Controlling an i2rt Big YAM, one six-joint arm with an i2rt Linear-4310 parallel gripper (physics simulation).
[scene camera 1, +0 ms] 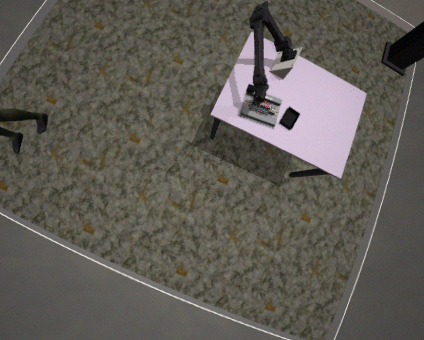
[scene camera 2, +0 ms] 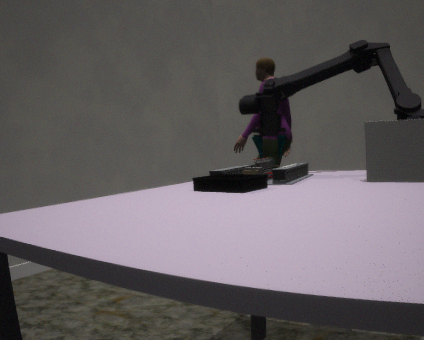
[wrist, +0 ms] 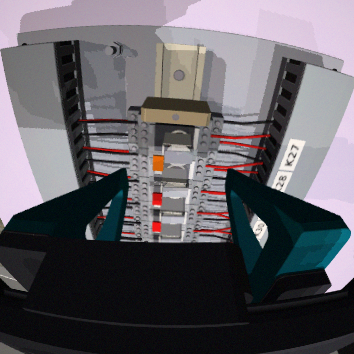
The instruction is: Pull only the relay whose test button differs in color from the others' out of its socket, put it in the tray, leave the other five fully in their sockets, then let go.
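Frame: origin at the arm's base, x right, y ahead, z up, level; millimetres.
Where they show: gripper, fingertip midpoint: (scene camera 1: 255,101) (scene camera 2: 270,157) (wrist: 176,176); arm's base, origin of the base link: (scene camera 1: 288,56) (scene camera 2: 414,143).
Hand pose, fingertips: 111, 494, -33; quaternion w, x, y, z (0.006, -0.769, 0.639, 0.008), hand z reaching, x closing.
Things, the pixels of their centre, and the offset from my fingertips, as dx, dy, dz. "spot": a spot on its surface instead. Level surfaces: height alone.
- relay with an orange test button, body centre: (wrist: 172,146) +10, +5, -19
- tan end bracket, body centre: (wrist: 175,116) +28, +7, -27
- black tray, body centre: (scene camera 2: 230,182) (scene camera 1: 289,118) -336, -31, -50
- relay panel, body centre: (wrist: 168,199) (scene camera 1: 260,108) -75, -5, -62
- K27, surface spot: (wrist: 292,155) spot: +19, -84, -24
- table, its level: dz -67
In the wrist view a relay with an orange test button (wrist: 158,163) sits in the socket row, nearest the tan end bracket (wrist: 176,116). Relays with red buttons (wrist: 157,199) (wrist: 156,227) follow below it; the rest of the row is hidden by the gripper body. My gripper (wrist: 176,176) is open and empty, its teal fingertips on either side of the row, about level with the lower part of the orange-button relay. In the second scene view the fingers are hard to make out against the person. The black tray (scene camera 1: 290,118) (scene camera 2: 230,184) stands beside the relay panel (wrist: 105,75).
Grey wire ducts (wrist: 37,100) (wrist: 320,110) flank the row, with red and black wires running to the sockets. Labels on the right duct include K27 (wrist: 292,155). The arm's pale base block (scene camera 1: 282,67) (scene camera 2: 395,150) stands on the table (scene camera 1: 325,120) (scene camera 2: 210,225). A person (scene camera 2: 284,115) is behind the table.
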